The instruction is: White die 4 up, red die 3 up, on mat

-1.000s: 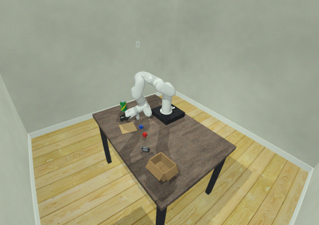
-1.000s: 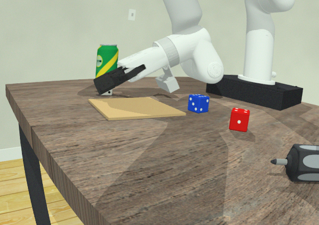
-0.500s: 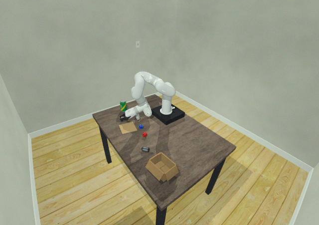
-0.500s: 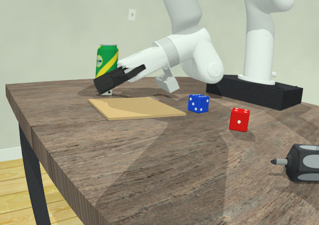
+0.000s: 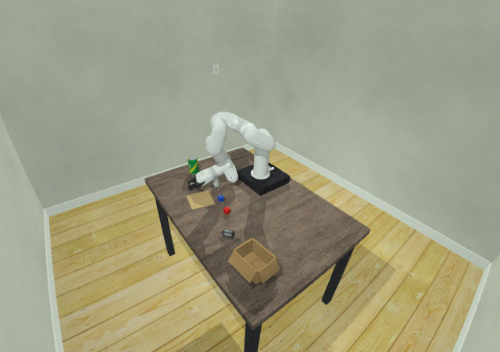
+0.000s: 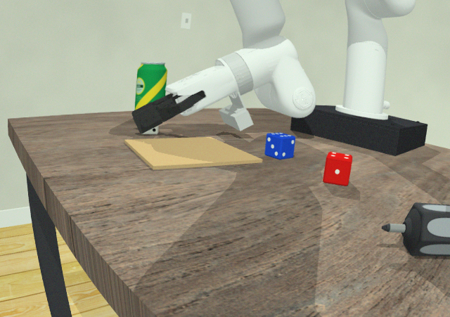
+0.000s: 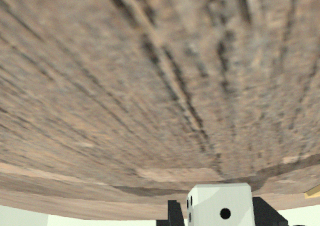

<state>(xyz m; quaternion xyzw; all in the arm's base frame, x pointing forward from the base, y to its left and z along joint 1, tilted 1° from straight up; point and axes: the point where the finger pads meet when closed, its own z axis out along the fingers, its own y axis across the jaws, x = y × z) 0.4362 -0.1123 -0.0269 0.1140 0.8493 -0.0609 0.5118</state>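
The white die is 1 cm below my hand and 1 cm behind it. Round my hand: blue die (19 cm to the left, 12 cm behind, 1 cm below); green can (16 cm to the right, 7 cm behind, 4 cm above); tan mat (14 cm to the left, 2 cm below, 1 cm behind).
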